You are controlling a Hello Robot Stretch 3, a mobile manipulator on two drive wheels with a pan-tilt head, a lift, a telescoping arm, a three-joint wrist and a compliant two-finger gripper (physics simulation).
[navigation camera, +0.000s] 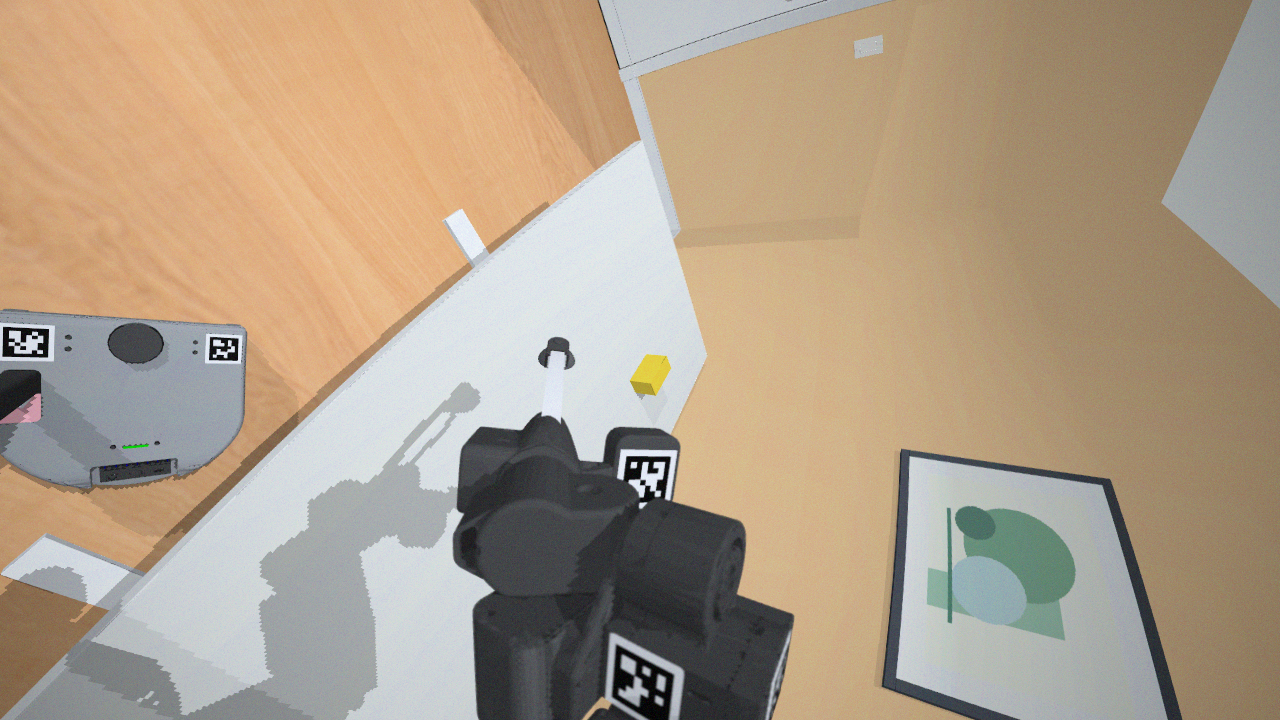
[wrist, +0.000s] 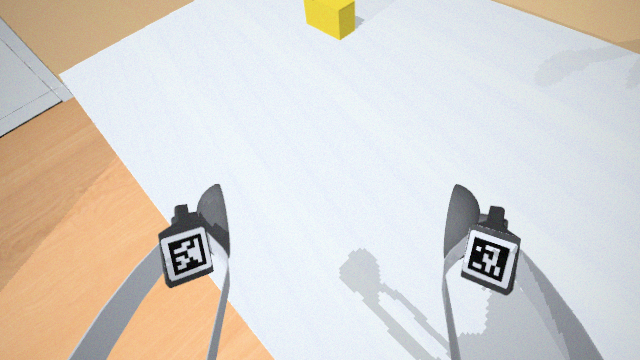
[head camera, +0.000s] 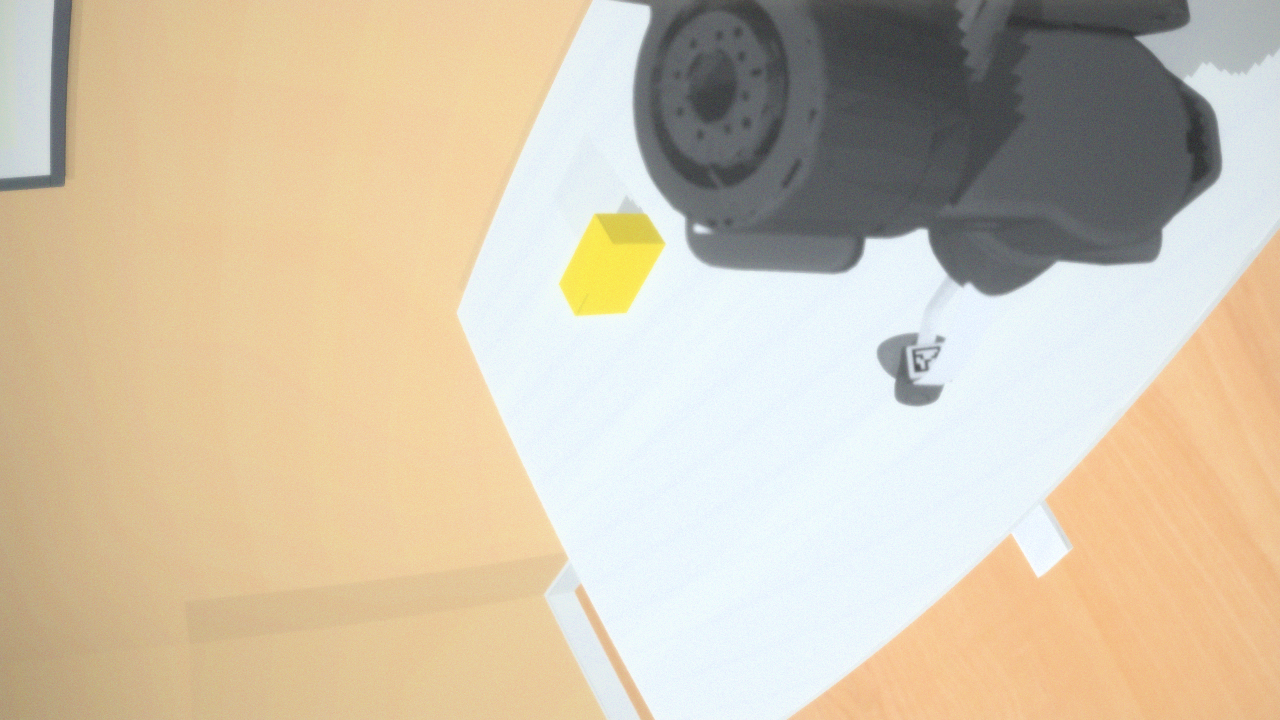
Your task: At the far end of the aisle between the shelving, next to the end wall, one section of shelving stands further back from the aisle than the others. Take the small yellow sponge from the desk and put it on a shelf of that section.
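Seen in the pictures: robot's base at its link origin: (navigation camera: 137, 341).
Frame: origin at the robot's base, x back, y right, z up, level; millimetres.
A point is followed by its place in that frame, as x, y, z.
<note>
The small yellow sponge (head camera: 608, 268) {-6, 842, 773} (navigation camera: 650, 374) {-4, 840, 768} (wrist: 331, 17) lies on the white desk (head camera: 716, 501) {-228, 746, 720} (navigation camera: 590, 268) {-227, 632, 720} (wrist: 300, 125) near its far corner. In the wrist view it is at the top edge, partly cut off. My gripper (wrist: 335, 210) {16, 326, 937} is open, with wide space and bare desk between its fingertips. It hangs above the desk, apart from the sponge. In the head and navigation views one fingertip shows and the wrist hides much of the gripper. The shelving sections do not show clearly in these views.
A framed picture (navigation camera: 913, 573) {362, 941, 1394} hangs on the tan wall (navigation camera: 787, 376) {-14, 1364, 1007} beyond the desk. A white cabinet-like piece (navigation camera: 716, 31) {-1609, 1553, 573} (wrist: 25, 80) stands past the desk's end. My grey base (navigation camera: 179, 394) {94, 62, 160} is on the wooden floor (navigation camera: 268, 179) {-415, 205, 1} beside the desk.
</note>
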